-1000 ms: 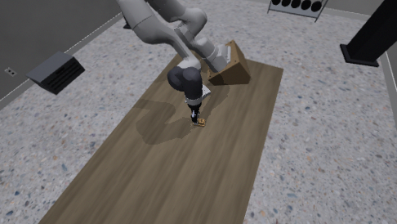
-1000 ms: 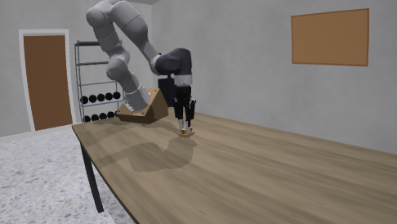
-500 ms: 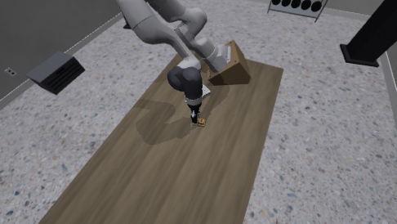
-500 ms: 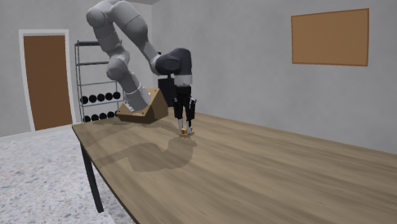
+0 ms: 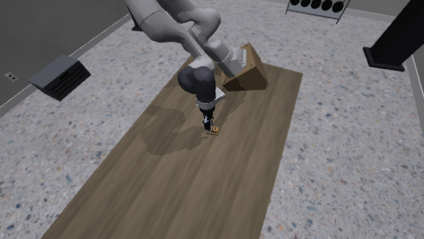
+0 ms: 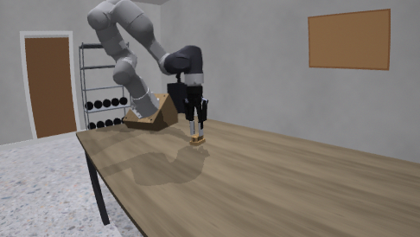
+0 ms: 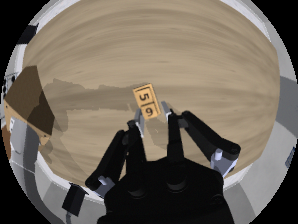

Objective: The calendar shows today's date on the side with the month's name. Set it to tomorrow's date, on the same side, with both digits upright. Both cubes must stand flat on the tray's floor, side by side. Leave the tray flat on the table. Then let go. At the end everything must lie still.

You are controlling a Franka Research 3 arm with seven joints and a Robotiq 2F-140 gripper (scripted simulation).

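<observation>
Now: hand 10 mm past the cube and 50 mm above it. Also, from my hand: tray (10 mm behind, 10 mm to the left, 70 mm below).
</observation>
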